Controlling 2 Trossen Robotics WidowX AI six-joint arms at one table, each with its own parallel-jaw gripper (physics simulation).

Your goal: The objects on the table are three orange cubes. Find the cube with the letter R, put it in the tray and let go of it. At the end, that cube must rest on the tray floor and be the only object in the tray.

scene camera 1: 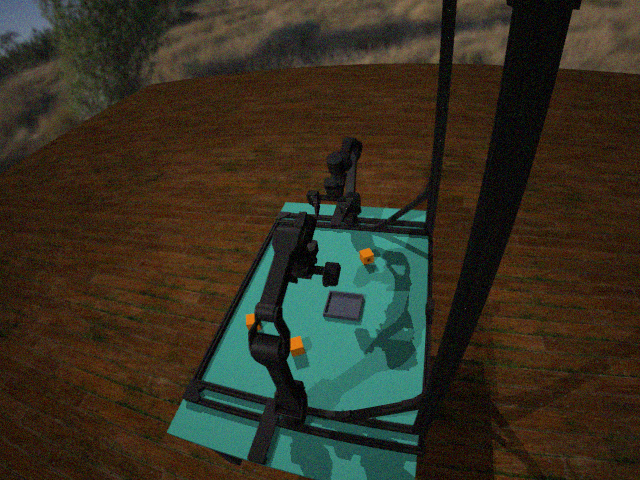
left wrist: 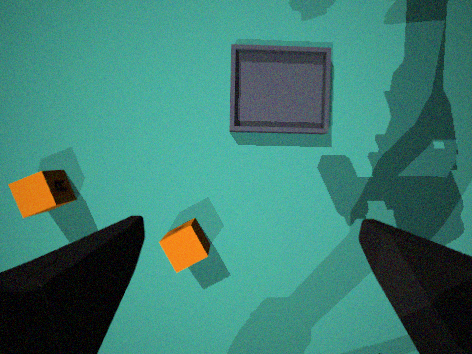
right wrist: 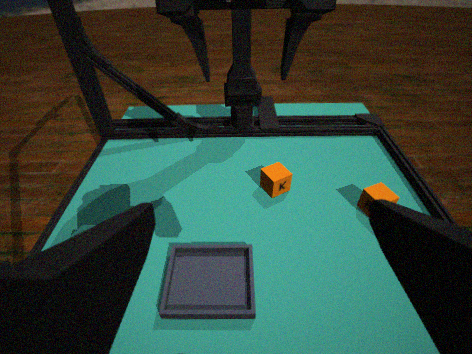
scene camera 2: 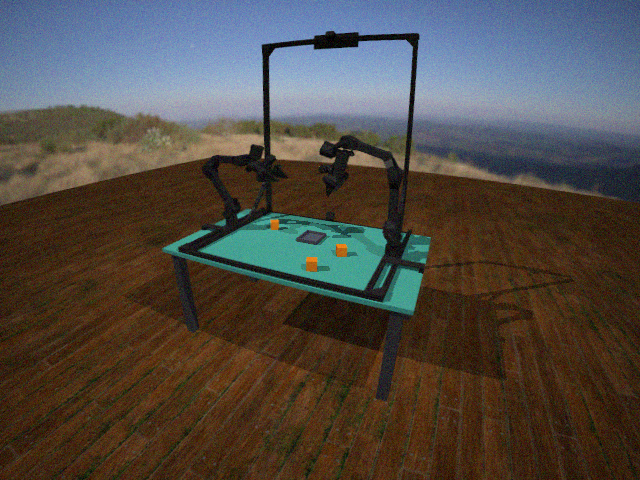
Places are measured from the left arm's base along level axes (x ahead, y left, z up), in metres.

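Where they show: left gripper, between the fingertips: (scene camera 1: 311, 283) (left wrist: 253, 227) (right wrist: 245, 80) (scene camera 2: 331, 194); right gripper, between the fingertips: (scene camera 1: 329, 218) (right wrist: 262, 211) (scene camera 2: 283, 179); left arm's base, origin of its link: (scene camera 1: 295, 416) (right wrist: 241, 123) (scene camera 2: 393, 254); right arm's base, origin of its link: (scene camera 1: 351, 221) (scene camera 2: 232, 225).
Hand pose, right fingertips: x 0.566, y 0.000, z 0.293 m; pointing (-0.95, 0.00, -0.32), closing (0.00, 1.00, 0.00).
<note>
Things, the pixels of their top centre, and the offset from my right fingertips. "pt": a spot on its surface instead. Level surfaces: height alone.
- orange cube with the letter R, centre of its top: (left wrist: 32, 194) (right wrist: 381, 193) (scene camera 1: 252, 318) (scene camera 2: 311, 259) dx -0.270, dy +0.252, dz -0.267 m
- orange K cube, centre of its top: (left wrist: 183, 249) (right wrist: 276, 171) (scene camera 1: 295, 343) (scene camera 2: 341, 245) dx -0.335, dy +0.065, dz -0.267 m
- third orange cube, centre of its top: (scene camera 1: 366, 252) (scene camera 2: 274, 221) dx +0.124, dy -0.104, dz -0.267 m
- grey tray, centre of its top: (left wrist: 280, 89) (right wrist: 209, 276) (scene camera 1: 343, 303) (scene camera 2: 311, 235) dx -0.128, dy -0.055, dz -0.294 m
- dark frame, a spot on its surface: (scene camera 1: 235, 307) pt dx -0.210, dy +0.361, dz -0.306 m
- turquoise table, height of its surface: dz -0.312 m
The orange cube with the letter R (scene camera 1: 251, 320) (scene camera 2: 311, 264) (left wrist: 32, 195) (right wrist: 381, 192) lies at the left in the left wrist view, its dark letter on a shaded side. In the right wrist view a finger partly covers it. The orange K cube (scene camera 1: 296, 345) (scene camera 2: 341, 250) (left wrist: 185, 246) (right wrist: 276, 179) lies nearer the tray. A third orange cube (scene camera 1: 366, 256) (scene camera 2: 274, 224) lies beyond the tray in scene camera 1. The grey tray (scene camera 1: 343, 319) (left wrist: 280, 131) (right wrist: 207, 315) is empty. My left gripper (scene camera 2: 329, 192) (left wrist: 253, 227) (right wrist: 245, 80) is open, pointing down high above the table. My right gripper (scene camera 2: 282, 175) (right wrist: 262, 211) is open and raised.
A dark frame (scene camera 1: 235, 308) (scene camera 2: 268, 274) borders the turquoise table (scene camera 1: 372, 382) (scene camera 2: 232, 248). A tall black post (scene camera 1: 440, 129) (scene camera 2: 410, 118) rises at the table's edge. Arm shadows fall across the table beside the tray.
</note>
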